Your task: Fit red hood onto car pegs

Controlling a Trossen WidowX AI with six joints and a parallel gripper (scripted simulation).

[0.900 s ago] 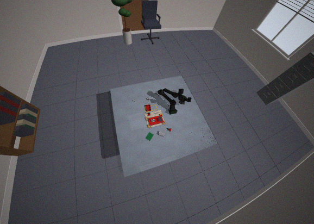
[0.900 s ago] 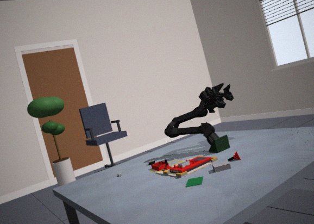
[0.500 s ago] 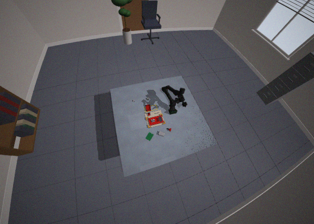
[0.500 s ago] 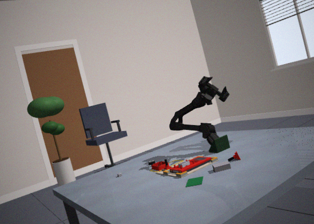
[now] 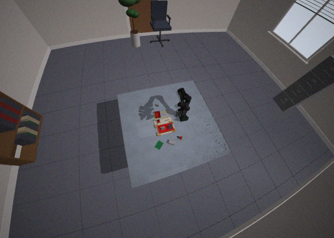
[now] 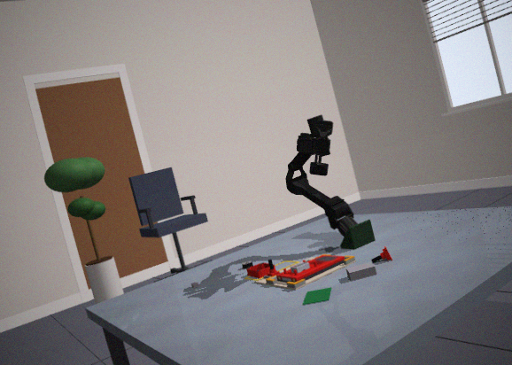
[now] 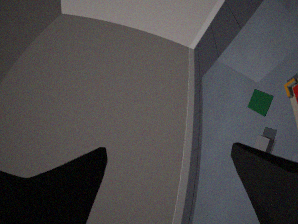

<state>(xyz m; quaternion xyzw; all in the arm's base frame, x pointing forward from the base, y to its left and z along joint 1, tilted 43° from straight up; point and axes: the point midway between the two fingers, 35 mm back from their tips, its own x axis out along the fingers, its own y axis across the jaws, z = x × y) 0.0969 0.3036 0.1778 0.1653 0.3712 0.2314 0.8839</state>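
Now: gripper tip 36 cm above the red hood, 23 cm to the left of it and 21 cm short of it. From my gripper tip the other things lie so: grey nut (41 cm ahead, 38 cm to the right, 36 cm below); green flat card (37 cm below, 25 cm ahead, 20 cm to the left); jig (36 cm below, 15 cm ahead, 3 cm to the right).
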